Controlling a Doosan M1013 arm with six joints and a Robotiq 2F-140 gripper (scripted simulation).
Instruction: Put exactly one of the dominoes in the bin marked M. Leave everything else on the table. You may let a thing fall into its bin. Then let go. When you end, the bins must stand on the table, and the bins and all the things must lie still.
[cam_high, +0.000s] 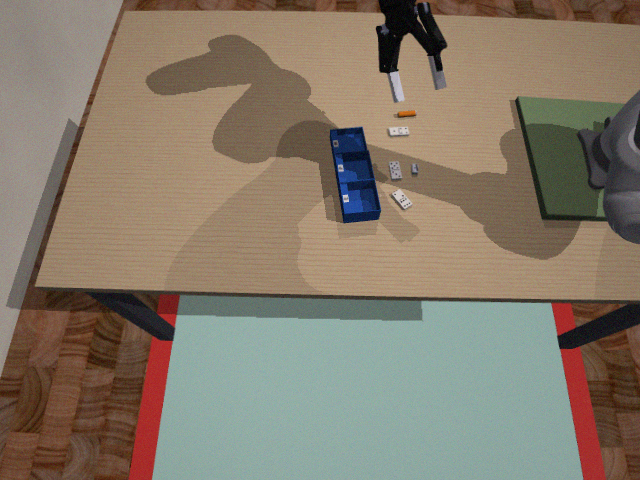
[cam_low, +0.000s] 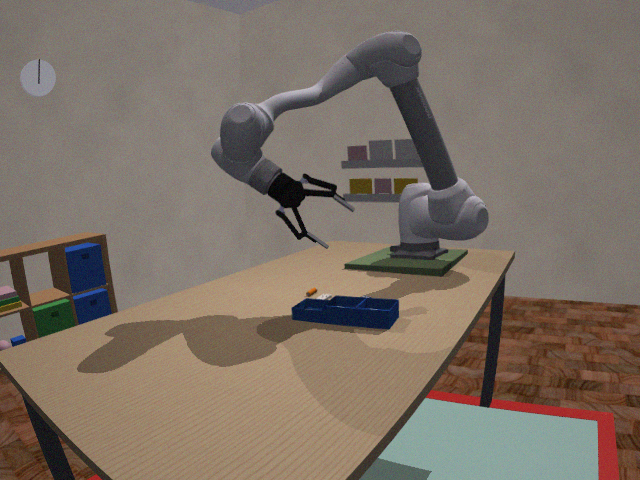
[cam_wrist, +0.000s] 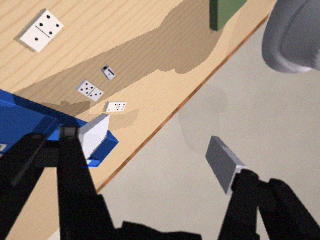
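Right now my hand is 12 cm short of the blue three-compartment bin, 10 cm to the right of it and 19 cm above it. From my hand the other things lie so: orange piece: 2 cm behind, 11 cm to the right, 21 cm below; grey piece: 4 cm behind, 6 cm to the left, 20 cm below.
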